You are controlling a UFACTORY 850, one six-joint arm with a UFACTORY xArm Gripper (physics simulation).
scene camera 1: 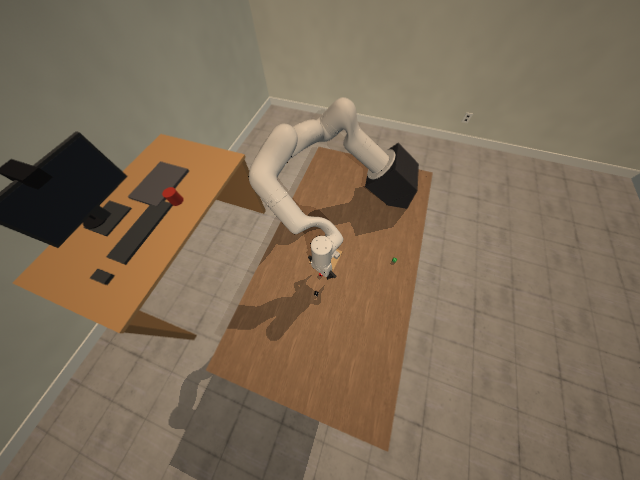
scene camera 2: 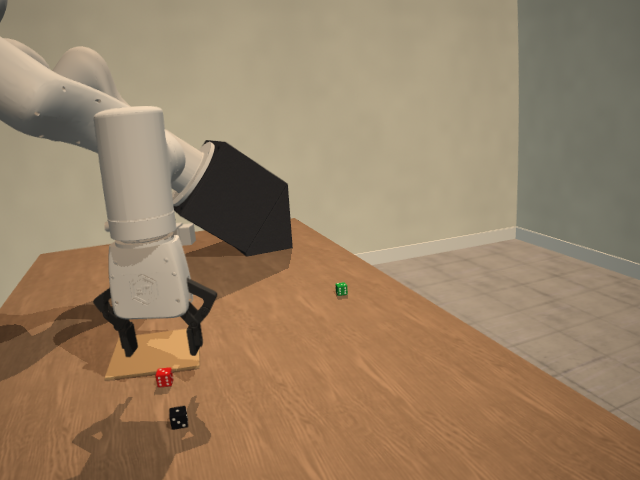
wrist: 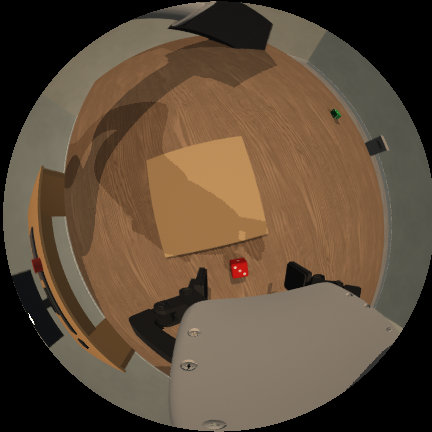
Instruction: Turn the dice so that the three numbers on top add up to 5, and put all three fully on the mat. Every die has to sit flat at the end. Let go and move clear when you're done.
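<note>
The red die (scene camera 1: 320, 275) (scene camera 2: 164, 377) (wrist: 239, 269) lies on the table just off the near edge of the tan mat (scene camera 1: 334, 262) (scene camera 2: 116, 369) (wrist: 200, 165), with three pips on top. The black die (scene camera 1: 316, 293) (scene camera 2: 178, 417) lies farther out from the mat; three pips show on its front face, its top is hard to read. The green die (scene camera 1: 393, 260) (scene camera 2: 341, 289) (wrist: 335, 114) lies far to the side; its top number is too small to tell. My gripper (scene camera 2: 161, 353) (wrist: 248, 278) is open and empty, above the table near the red die and mat edge.
The wooden table (scene camera 1: 351, 351) (scene camera 2: 413, 387) (wrist: 310, 175) carries the dice, the mat and the arm's black base (scene camera 1: 395, 178) (scene camera 2: 237, 198) (wrist: 235, 25). A separate desk (scene camera 1: 170, 149) with a monitor (scene camera 1: 62, 191), a keyboard (scene camera 1: 139, 232) and a red cup (scene camera 1: 173, 196) stands beside it.
</note>
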